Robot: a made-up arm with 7 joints.
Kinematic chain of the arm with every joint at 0, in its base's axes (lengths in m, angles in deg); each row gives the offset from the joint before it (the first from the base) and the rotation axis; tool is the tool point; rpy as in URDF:
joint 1: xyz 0 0 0.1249 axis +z
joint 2: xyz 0 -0.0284 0.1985 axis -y
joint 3: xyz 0 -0.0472 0.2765 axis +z
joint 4: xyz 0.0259 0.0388 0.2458 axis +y
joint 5: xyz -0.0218 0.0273 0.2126 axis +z
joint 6: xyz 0 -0.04 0.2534 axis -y
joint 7: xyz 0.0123 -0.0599 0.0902 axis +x
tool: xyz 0 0 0 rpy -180 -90 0
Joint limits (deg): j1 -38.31..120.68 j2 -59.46..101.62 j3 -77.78..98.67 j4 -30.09..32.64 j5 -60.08..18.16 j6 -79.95..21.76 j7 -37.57..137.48
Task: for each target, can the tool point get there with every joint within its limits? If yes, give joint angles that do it. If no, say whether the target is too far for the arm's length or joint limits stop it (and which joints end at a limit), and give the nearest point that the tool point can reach.
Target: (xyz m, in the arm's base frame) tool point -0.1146 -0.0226 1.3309
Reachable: yes | joints 30.54 -1.97 -56.44 -19.48 -39.67 -45.55 -8.57
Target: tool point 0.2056 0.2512 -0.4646
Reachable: no: joint limits stop it (at a limit: joint 1, joint 2, joint 4, joint 5, joint 6) | nearest point -0.6191 0.6019 -0.1769 | short by 0.941 m
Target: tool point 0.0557 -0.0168 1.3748
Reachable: yes | joints 39.98 -4.80 -47.29 -14.99 8.77 -35.95 116.50
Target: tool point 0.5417 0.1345 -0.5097
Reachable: no: joint limits stop it (at a limit: joint 1, joint 2, joint 4, joint 5, joint 6) | nearest point 0.6594 -0.6096 -0.1682 | short by 0.827 m
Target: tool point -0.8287 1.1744 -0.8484
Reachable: no: too far | nearest point -0.6169 0.6106 -0.1707 | short by 0.907 m
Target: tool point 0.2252 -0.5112 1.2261
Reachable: yes | joints 102.50 44.43 -1.30 20.16 7.50 -16.28 87.08
